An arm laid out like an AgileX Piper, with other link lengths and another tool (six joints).
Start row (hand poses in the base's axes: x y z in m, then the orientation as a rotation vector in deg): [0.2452 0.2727 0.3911 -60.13 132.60 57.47]
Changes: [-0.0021 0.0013 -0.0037 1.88 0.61 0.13]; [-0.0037 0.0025 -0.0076 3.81 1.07 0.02]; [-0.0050 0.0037 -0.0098 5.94 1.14 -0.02]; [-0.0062 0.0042 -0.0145 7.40 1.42 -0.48]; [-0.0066 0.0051 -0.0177 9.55 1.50 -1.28]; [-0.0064 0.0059 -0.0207 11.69 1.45 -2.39]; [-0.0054 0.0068 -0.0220 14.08 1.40 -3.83]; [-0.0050 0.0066 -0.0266 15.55 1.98 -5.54]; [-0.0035 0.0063 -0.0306 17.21 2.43 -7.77]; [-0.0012 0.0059 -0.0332 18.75 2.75 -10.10]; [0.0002 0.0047 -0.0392 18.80 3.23 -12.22]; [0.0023 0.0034 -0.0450 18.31 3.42 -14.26]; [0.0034 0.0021 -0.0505 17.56 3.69 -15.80]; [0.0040 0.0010 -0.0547 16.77 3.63 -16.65]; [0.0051 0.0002 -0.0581 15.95 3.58 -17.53]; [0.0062 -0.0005 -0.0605 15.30 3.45 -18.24]
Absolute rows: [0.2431 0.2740 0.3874 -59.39 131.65 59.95]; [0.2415 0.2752 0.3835 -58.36 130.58 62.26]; [0.2402 0.2764 0.3813 -57.43 129.01 64.47]; [0.2390 0.2769 0.3766 -56.18 128.23 65.98]; [0.2386 0.2778 0.3734 -54.29 126.82 67.86]; [0.2388 0.2786 0.3704 -52.05 125.40 69.47]; [0.2398 0.2795 0.3691 -49.32 123.82 71.14]; [0.2402 0.2793 0.3645 -46.44 123.49 72.27]; [0.2417 0.2790 0.3605 -42.90 122.99 73.23]; [0.2440 0.2786 0.3579 -39.35 122.46 73.90]; [0.2454 0.2774 0.3519 -36.60 123.21 73.39]; [0.2475 0.2761 0.3461 -34.26 124.15 72.19]; [0.2486 0.2748 0.3406 -32.59 125.23 71.02]; [0.2492 0.2737 0.3364 -31.88 125.99 69.87]; [0.2503 0.2729 0.3330 -31.14 126.77 68.68]; [0.2514 0.2722 0.3306 -30.57 127.32 67.66]
